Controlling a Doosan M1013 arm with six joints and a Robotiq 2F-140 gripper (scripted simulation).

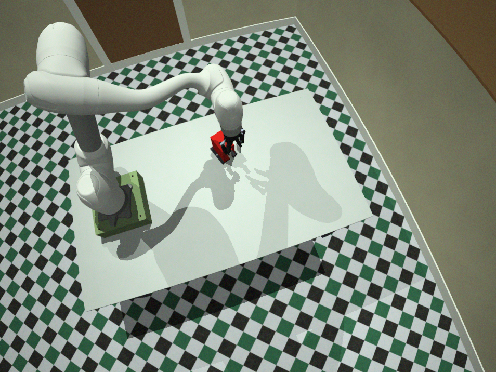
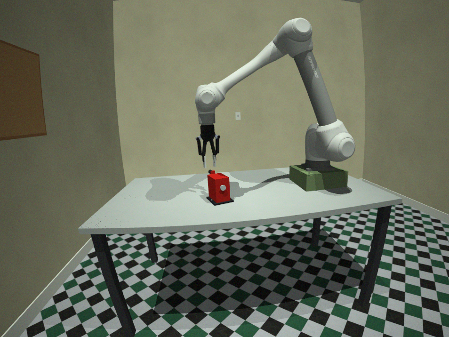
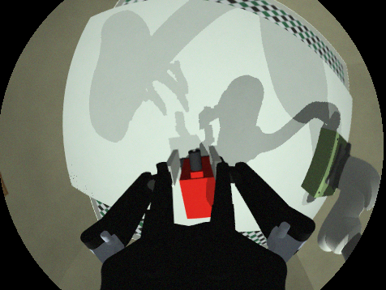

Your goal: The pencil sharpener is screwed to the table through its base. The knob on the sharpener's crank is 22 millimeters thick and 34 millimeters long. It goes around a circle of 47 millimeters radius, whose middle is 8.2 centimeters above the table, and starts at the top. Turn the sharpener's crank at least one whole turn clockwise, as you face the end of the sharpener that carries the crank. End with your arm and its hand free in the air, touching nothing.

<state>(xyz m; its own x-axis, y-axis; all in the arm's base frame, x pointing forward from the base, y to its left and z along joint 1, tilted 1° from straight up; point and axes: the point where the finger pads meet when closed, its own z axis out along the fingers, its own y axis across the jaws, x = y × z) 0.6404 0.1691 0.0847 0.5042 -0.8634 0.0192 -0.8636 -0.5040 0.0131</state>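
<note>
The dark crank knob lies 6 cm below my hand, 1 cm to the left of it and 1 cm behind it.
</note>
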